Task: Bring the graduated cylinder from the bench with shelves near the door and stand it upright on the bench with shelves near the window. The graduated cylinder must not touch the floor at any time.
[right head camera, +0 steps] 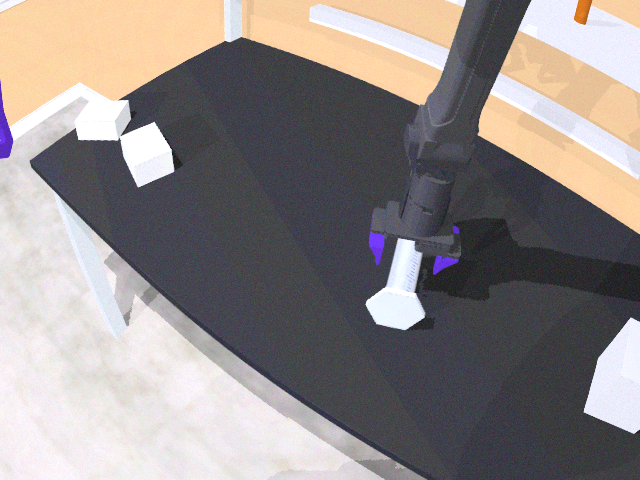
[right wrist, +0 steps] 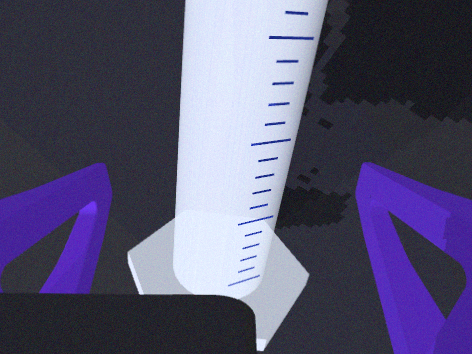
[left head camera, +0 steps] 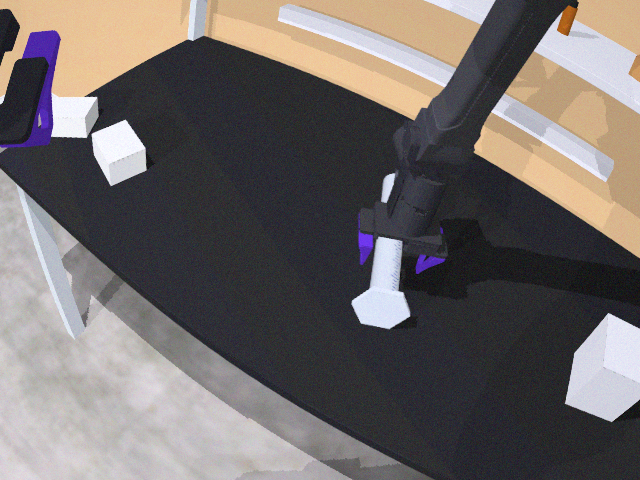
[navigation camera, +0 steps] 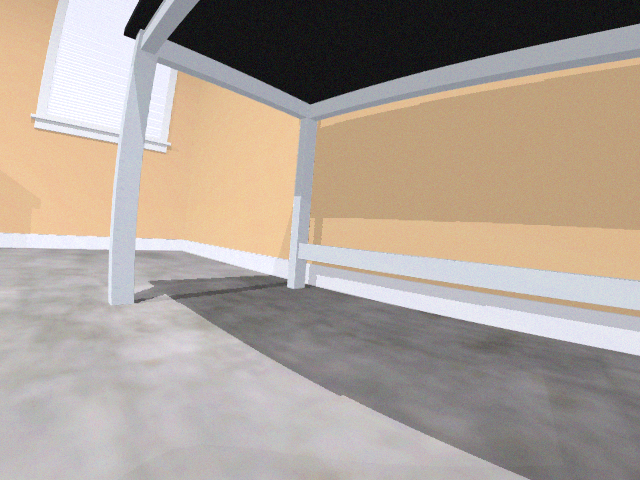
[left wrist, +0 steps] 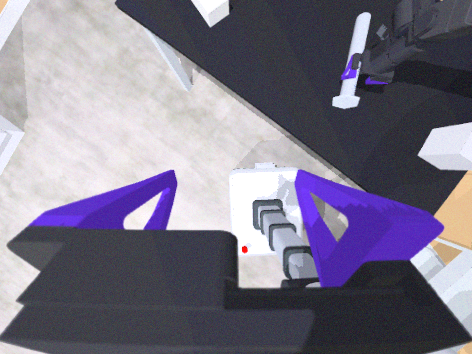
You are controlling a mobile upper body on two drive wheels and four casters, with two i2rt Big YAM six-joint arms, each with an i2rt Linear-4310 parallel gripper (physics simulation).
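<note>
The white graduated cylinder, with blue marks and a hexagonal base, lies on its side on the black bench top. Its base points to the bench's front edge. My right gripper is open, one finger on each side of the tube near the base, with gaps on both sides. It hides part of the tube in the head views. My left gripper is open and empty, out over the floor.
White boxes stand on the bench: two at the far left and one at the right. An orange item stands on a shelf behind. The navigation camera shows a bench leg and a window.
</note>
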